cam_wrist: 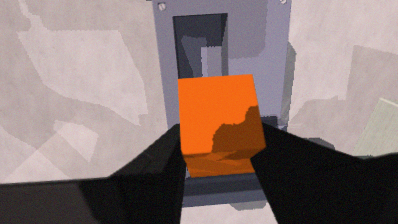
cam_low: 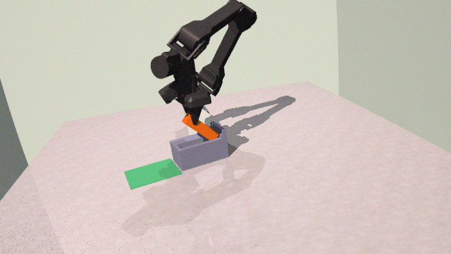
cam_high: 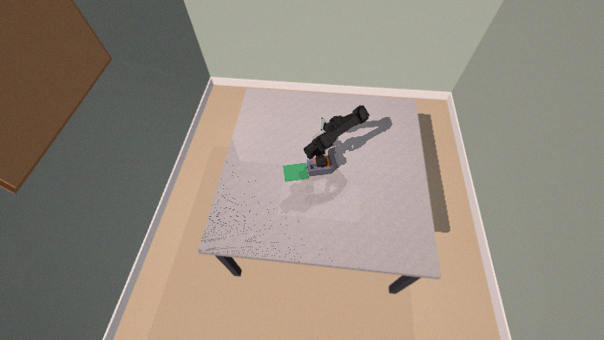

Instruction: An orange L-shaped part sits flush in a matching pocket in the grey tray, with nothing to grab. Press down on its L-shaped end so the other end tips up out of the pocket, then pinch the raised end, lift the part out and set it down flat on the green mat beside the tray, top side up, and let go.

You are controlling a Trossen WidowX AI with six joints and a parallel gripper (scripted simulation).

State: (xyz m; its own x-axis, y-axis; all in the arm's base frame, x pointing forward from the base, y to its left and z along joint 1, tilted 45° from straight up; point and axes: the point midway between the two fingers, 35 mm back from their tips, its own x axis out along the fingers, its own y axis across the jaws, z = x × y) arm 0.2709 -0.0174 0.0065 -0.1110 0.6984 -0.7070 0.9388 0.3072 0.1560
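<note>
The green mat lies 140 mm to the right of my gripper tip, 140 mm below it and 30 mm ahead of it. From my gripper tip the other things lie so: orange L-shaped part (30 mm below, 20 mm to the left, 20 mm behind).
</note>
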